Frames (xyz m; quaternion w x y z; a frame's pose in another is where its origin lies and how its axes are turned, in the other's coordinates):
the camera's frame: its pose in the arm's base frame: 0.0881 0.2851 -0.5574 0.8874 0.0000 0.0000 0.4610
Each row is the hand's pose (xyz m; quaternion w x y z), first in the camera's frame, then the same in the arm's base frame.
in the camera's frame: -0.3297 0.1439 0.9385 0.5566 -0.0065 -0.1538 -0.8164
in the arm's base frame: -0.2192 0.0981 0.3811 0.8703 0.0651 -0.1395 -0.4679
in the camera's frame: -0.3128 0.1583 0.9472 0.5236 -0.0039 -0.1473 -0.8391
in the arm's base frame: -0.2213 0.1202 0.3898 0.8515 0.0644 -0.1325 -0.5032
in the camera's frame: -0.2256 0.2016 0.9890 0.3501 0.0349 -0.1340 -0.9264
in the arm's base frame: -0.2066 0.2164 0.4316 0.7378 0.0927 -0.1028 -0.6607
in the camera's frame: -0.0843 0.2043 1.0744 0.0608 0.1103 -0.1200 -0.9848
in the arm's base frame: -0.1275 0.3336 0.5170 0.5079 0.1532 -0.0556 -0.8458
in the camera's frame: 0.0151 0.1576 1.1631 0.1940 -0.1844 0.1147 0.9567
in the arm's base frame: -0.0322 0.3881 0.6057 0.2689 0.2165 -0.0168 -0.9384
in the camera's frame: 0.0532 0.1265 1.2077 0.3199 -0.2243 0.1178 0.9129
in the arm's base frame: 0.0152 0.4014 0.6503 0.1370 0.2534 -0.0011 -0.9576
